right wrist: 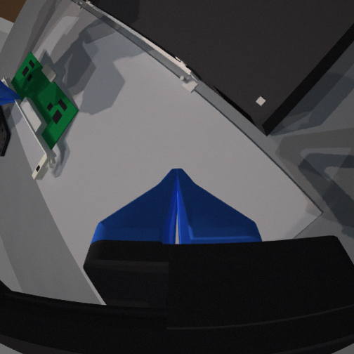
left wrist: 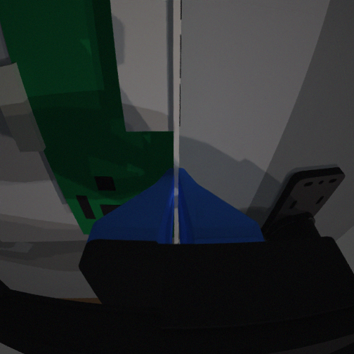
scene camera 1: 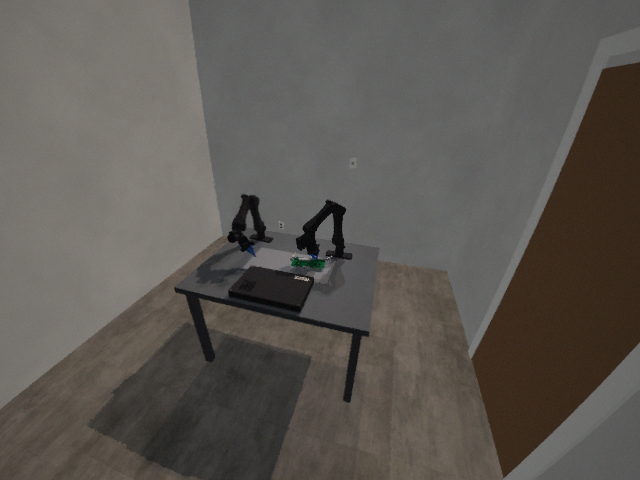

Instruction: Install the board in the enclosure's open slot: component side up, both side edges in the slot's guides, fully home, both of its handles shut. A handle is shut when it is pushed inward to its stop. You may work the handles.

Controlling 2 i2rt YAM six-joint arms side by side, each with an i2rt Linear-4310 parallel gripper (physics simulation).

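Where they show: left gripper, between the fingertips: (scene camera 1: pixel 316 259); right gripper, between the fingertips: (scene camera 1: pixel 255 256); left arm's base, origin of its link: (scene camera 1: pixel 339 255); right arm's base, origin of its link: (scene camera 1: pixel 261 238).
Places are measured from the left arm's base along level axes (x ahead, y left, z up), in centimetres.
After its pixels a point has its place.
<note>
The green board (scene camera 1: pixel 308 263) @(y -18.7, x 20.1, z 2.1 cm) (left wrist: pixel 65 100) (right wrist: pixel 50 100) is held above the pale mat, its face with dark components up, apart from the enclosure. My left gripper (scene camera 1: pixel 314 257) @(y -14.3, x 15.7, z 3.2 cm) (left wrist: pixel 175 176) is shut on the board's thin pale front plate. One pale handle (right wrist: pixel 40 166) sticks out at an angle from the front plate's end in the right wrist view. The black enclosure (scene camera 1: pixel 271 288) @(y -31.8, x 55.6, z 5.0 cm) (right wrist: pixel 250 45) lies flat; a pale strip with small end blocks runs along its mat-facing side. Its slot's inside is hidden. My right gripper (scene camera 1: pixel 253 255) @(y -53.2, x 30.8, z 8.3 cm) (right wrist: pixel 176 177) is shut and empty, above the mat.
The pale mat (scene camera 1: pixel 268 254) @(y -51.7, x 13.6, z 0.2 cm) (left wrist: pixel 240 65) (right wrist: pixel 140 140) lies on the dark table (scene camera 1: pixel 341 304) @(y 9.7, x 53.1, z 0.0 cm), between the arm bases and the enclosure. The enclosure is near the table's front edge. A dark base plate (left wrist: pixel 315 192) shows at the right of the left wrist view.
</note>
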